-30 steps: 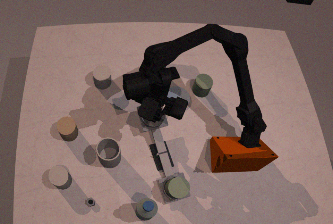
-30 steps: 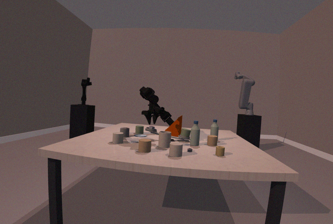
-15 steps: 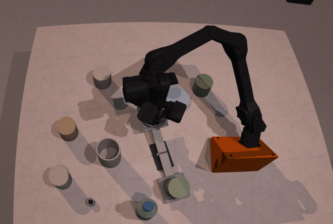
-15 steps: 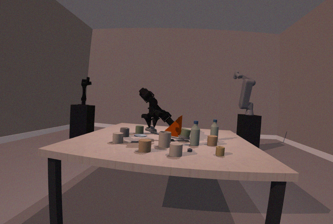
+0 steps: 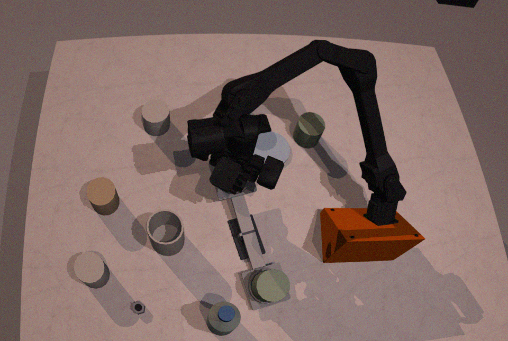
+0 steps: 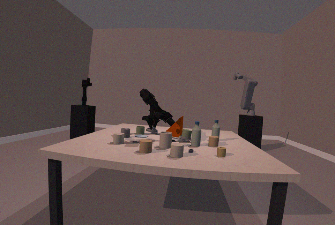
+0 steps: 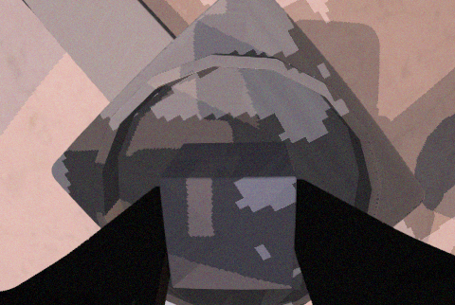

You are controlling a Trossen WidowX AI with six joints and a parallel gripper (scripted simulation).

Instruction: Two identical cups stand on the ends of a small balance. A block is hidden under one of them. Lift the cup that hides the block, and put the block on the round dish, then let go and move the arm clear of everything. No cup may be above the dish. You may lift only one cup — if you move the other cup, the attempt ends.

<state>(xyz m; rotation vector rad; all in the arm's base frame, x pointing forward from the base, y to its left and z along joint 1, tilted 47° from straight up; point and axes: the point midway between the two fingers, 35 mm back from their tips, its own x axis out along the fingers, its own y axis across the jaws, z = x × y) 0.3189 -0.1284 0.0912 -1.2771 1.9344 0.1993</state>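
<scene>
The light blue round dish lies 12 cm behind my gripper tip, 10 cm to the right of it and 8 cm below it. The rest, counted from my gripper tip: small nut: 26 cm to the left, 25 cm ahead, 7 cm below; then grey balance: 12 cm to the left, 4 cm below, 2 cm behind.
</scene>
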